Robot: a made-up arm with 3 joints. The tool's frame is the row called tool.
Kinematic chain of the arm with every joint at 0, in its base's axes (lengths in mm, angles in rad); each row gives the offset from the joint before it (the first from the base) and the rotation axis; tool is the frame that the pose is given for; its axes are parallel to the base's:
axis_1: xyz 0 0 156.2 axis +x
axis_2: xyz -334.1 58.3 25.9 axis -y
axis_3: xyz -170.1 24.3 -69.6 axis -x
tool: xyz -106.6 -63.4 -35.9
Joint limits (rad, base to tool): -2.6..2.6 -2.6..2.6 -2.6..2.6
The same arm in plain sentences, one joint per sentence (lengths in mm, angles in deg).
The arm has three revolute joints in a row. What follows holds with every joint at zero, and every direction is one of the base frame's. Joint 1 is mounted 156.2 mm along +z from the base frame's origin and turns about +x, from -148.97 to 148.97 deg. Joint 2 is mounted 334.1 mm along -x and 58.3 mm along +y and 25.9 mm along +z from joint 1 and turns about -y, from -148.97 to 148.97 deg. Joint 3 is mounted 170.1 mm along -x and 24.3 mm along +y and 69.6 mm along -z from joint 2 and turns about -x, from -148.97 to 148.97 deg. The tool frame, which is the frame that the pose is given for, is mounted 106.6 mm along -x and 63.4 mm along -y and 35.9 mm along -z from joint 3; its axes are parallel to the base frame's.
